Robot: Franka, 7 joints.
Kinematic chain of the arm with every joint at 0, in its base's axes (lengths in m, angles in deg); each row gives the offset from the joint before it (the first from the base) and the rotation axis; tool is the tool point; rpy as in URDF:
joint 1: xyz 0 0 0.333 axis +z
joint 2: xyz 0 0 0 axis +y
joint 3: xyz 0 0 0.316 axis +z
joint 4: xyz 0.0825 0 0 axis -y
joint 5: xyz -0.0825 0 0.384 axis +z
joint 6: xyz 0 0 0 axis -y
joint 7: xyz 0.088 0 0 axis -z
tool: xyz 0 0 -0.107 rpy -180 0 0
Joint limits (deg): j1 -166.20..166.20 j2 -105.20..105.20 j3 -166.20..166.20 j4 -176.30..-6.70 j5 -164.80..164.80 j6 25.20..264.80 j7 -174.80..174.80
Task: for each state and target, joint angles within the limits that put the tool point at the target. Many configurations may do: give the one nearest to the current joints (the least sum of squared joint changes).
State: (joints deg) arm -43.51 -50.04 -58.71 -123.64 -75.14 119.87 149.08
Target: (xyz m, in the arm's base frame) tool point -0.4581 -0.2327 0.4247
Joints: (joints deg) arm -64.18 -53.65 -74.28 -129.19 -74.38 112.67 149.08
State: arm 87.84 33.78 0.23 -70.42 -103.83 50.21 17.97
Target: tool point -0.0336 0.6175 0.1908
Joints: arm 98.34 53.78 9.87 -90.25 -96.62 48.48 17.97
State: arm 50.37 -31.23 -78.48 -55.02 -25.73 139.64 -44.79
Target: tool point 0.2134 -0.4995 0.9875
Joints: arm 74.35 -36.29 -83.50 -40.13 -24.30 147.86 -44.79
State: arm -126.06 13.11 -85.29 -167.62 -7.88 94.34 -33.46
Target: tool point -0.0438 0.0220 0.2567
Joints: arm -122.43 10.40 -76.41 -176.30 2.75 51.96 -33.46
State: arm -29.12 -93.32 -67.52 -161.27 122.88 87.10 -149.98
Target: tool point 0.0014 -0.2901 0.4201
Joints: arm -33.98 -82.91 -85.86 -176.30 119.99 92.70 -149.98
